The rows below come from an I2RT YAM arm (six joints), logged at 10 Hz.
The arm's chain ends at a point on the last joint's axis. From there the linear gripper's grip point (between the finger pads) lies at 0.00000 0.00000 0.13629 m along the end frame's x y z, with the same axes.
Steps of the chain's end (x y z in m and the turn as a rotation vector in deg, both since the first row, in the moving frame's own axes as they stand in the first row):
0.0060 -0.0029 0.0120 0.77 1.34 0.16
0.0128 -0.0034 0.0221 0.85 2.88 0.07
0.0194 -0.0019 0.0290 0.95 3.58 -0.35
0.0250 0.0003 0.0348 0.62 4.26 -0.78
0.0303 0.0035 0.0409 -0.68 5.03 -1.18
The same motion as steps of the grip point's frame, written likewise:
0.0092 -0.0047 0.0120 0.77 1.34 0.16
0.0196 -0.0054 0.0219 0.85 2.88 0.07
0.0279 -0.0042 0.0287 0.95 3.58 -0.35
0.0351 -0.0012 0.0344 0.62 4.26 -0.78
0.0423 0.0050 0.0404 -0.68 5.03 -1.18

